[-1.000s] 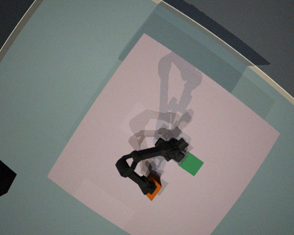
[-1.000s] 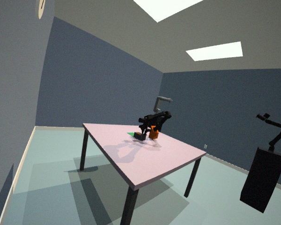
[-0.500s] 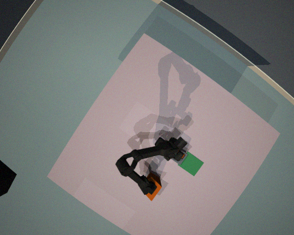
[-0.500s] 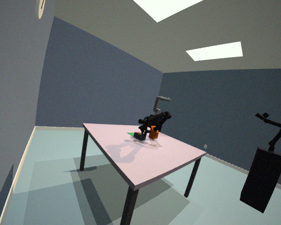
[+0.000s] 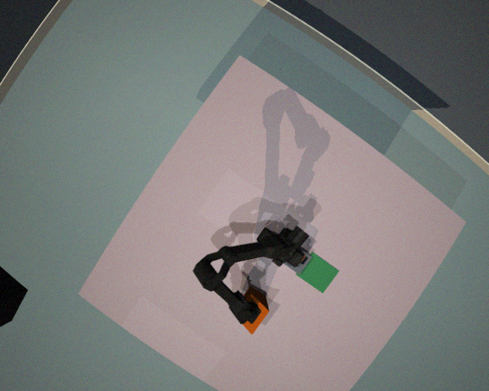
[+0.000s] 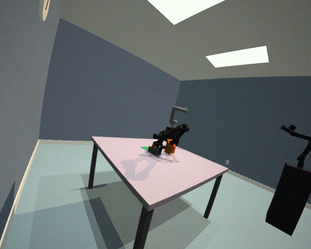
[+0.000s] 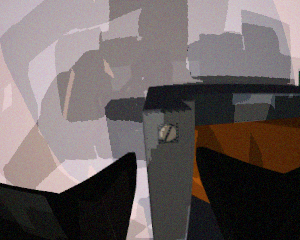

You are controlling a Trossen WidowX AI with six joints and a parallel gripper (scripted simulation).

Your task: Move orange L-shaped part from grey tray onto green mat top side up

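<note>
Right now the orange L-shaped part is 5 cm to the right of my gripper tip, 1 cm behind it and 1 cm above it. Round my gripper tip: green mat: 22 cm to the right, 5 cm below, 1 cm behind.
</note>
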